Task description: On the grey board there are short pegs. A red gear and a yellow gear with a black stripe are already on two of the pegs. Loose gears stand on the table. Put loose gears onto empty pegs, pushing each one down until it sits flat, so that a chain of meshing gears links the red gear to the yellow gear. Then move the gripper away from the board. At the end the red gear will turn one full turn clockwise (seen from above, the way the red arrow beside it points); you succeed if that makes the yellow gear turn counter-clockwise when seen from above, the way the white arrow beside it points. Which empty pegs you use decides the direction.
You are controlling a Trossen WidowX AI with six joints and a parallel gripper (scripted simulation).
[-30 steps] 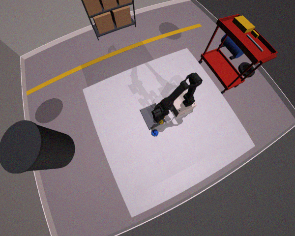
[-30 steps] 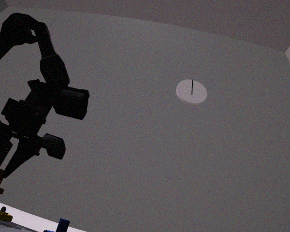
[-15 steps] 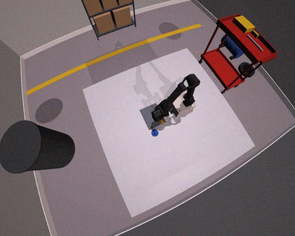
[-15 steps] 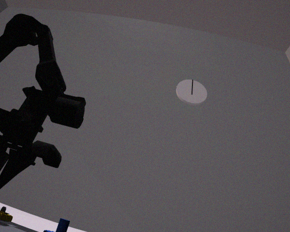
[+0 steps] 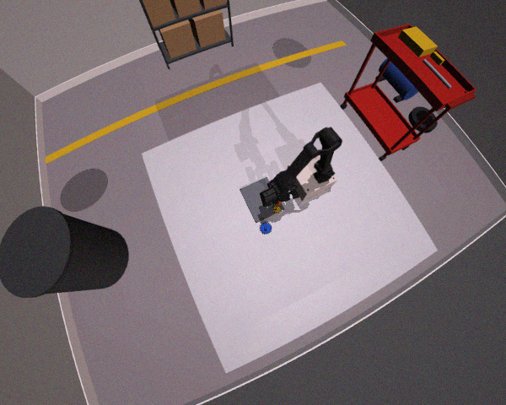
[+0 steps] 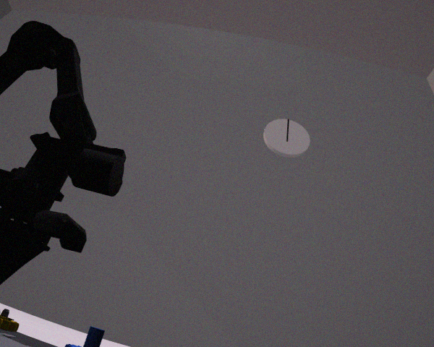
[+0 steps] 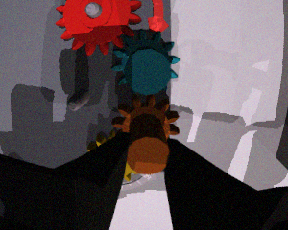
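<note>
Now: the teal gear 40 mm to the right of my gripper tip and 20 mm below it. From my gripper tip the other things lie so: yellow gear (20 mm ahead, 30 mm to the left, 30 mm below); then red gear (30 mm ahead, 70 mm to the right, 30 mm below); then orange gear (10 mm below).
</note>
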